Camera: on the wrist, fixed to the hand. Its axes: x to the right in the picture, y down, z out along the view.
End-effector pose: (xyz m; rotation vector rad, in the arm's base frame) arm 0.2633 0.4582 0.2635 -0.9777 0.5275 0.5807
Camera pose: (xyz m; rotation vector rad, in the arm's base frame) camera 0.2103 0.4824 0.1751 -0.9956 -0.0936 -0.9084
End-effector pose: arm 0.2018 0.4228 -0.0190 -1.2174 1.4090 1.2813
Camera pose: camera 0.1004 0.3929 -0.0231 -1.7085 0.3364 -0.0251
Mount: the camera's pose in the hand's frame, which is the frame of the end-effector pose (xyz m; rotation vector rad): 0.0238 0.0994 -0.0274 0.1677 0.1987 -1.5178
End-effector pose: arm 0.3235 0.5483 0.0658 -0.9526 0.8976 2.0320
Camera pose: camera 0.2404 0.4829 0.0611 -1.1765 0.1892 0.5635
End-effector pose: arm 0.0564 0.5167 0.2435 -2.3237 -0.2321 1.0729
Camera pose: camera 0.0851 0.4320 0.1868 -1.3676 -1.4238 0.0539
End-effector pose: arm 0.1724 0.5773 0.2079 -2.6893 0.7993 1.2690
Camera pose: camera 0.1566 0.4740 0.2243 -2.1764 -0.9818 0.4570
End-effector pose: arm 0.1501 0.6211 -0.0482 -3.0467 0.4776 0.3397
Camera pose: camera 0.1475 0.5174 -0.0272 -2.3528 -1.5892 -0.0996
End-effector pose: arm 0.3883 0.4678 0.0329 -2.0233 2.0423 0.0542
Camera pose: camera 0.2860 0.4414 0.0385 -2.8870 0.1191 -0.5732
